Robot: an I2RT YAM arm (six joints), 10 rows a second.
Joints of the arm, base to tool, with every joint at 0 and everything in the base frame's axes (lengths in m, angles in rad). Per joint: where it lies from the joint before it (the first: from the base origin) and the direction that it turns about. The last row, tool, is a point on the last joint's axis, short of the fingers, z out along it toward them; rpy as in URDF.
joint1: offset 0 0 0.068 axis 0 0 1
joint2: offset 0.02 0.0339 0.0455 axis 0 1 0
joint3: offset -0.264 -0.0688 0 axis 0 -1 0
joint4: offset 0.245 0.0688 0.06 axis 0 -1 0
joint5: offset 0.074 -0.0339 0.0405 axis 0 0 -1
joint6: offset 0.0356 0 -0.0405 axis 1 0 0
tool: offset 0 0 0 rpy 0 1.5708 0
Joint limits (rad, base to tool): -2.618..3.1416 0..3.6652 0..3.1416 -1.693..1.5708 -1.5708..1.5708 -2.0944..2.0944
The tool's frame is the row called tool.
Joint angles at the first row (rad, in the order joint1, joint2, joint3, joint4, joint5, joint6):
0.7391, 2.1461, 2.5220, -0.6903, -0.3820, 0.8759
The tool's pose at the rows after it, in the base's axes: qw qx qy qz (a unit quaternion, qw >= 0); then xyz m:
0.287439 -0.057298 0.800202 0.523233 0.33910 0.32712 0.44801
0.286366 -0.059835 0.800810 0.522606 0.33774 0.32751 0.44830
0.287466 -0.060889 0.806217 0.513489 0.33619 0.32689 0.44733
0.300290 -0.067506 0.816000 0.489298 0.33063 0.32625 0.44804
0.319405 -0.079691 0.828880 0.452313 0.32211 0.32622 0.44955
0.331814 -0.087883 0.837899 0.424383 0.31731 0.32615 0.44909
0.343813 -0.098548 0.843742 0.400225 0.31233 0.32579 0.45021
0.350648 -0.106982 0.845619 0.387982 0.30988 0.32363 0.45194
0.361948 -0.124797 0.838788 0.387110 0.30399 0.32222 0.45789
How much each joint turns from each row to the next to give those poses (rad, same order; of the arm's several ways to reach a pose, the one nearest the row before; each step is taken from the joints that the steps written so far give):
0.0001, -0.0001, 0.0017, -0.0022, -0.0010, 0.0000
0.0025, -0.0014, 0.0006, -0.0050, -0.0013, -0.0037
0.0021, -0.0031, -0.0007, -0.0209, 0.0122, -0.0136
0.0103, -0.0060, 0.0100, -0.0479, 0.0450, -0.0441
0.0179, -0.0018, 0.0275, -0.0726, 0.0696, -0.0651
0.0110, -0.0005, 0.0135, -0.0457, 0.0503, -0.0440
0.0106, 0.0002, 0.0182, -0.0408, 0.0426, -0.0428
0.0018, -0.0050, 0.0056, -0.0204, 0.0164, -0.0285
0.0073, -0.0204, -0.0125, 0.0088, 0.0010, -0.0352

